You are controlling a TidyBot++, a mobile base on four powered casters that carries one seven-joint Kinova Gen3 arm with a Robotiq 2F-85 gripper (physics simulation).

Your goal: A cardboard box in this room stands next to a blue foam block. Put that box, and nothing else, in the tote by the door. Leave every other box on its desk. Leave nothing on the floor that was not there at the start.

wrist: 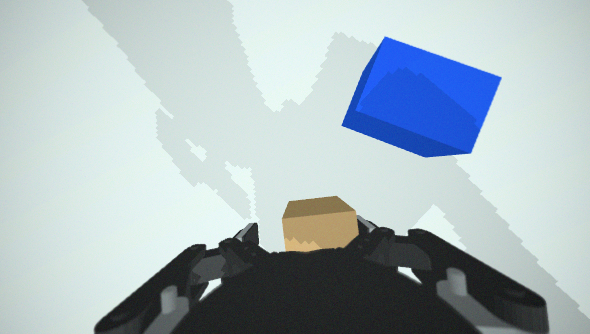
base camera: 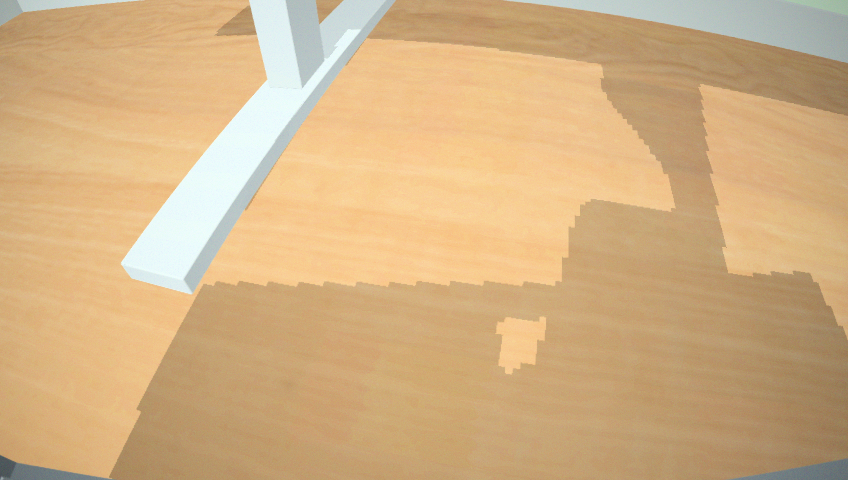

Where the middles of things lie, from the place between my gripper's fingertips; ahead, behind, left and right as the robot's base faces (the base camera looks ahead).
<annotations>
Now: hand 2 cm past the blue foam block point(wrist: 432, 106) and 14 cm to the left of it.
</annotations>
